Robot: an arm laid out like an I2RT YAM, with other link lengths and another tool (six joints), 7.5 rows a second.
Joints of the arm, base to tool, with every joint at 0 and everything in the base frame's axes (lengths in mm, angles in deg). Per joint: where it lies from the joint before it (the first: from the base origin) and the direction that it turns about. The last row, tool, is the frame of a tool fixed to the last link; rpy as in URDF.
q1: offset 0 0 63.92 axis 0 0 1
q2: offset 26 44.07 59.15 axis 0 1 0
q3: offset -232.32 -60.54 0 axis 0 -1 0
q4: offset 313.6 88.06 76.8 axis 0 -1 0
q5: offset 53.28 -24.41 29.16 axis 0 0 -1
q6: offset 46.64 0 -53.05 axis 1 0 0
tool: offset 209 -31 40 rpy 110 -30.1 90
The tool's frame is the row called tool.
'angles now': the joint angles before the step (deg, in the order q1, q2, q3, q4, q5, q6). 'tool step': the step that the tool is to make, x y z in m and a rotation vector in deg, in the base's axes. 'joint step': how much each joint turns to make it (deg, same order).
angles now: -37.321, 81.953, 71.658, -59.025, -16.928, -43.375
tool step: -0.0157, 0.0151, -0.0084, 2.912, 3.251, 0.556
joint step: -0.001, -0.010, 0.012, -4.502, -0.503, -0.439
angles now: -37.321, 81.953, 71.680, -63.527, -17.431, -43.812
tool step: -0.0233, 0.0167, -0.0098, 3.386, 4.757, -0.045
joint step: -0.003, -0.008, -0.006, -5.839, 0.196, -0.003
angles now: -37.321, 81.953, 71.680, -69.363, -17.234, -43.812
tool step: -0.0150, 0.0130, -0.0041, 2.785, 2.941, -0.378
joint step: 0.011, -0.045, -0.003, -3.928, -0.370, 0.469
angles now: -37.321, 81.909, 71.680, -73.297, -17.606, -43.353
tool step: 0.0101, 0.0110, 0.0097, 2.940, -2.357, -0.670
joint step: 0.102, -0.053, 0.641, -0.172, -3.651, 1.281
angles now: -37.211, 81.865, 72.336, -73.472, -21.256, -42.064
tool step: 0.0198, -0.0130, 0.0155, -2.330, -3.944, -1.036
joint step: 0.217, -0.007, 1.572, 3.491, -0.306, 1.420
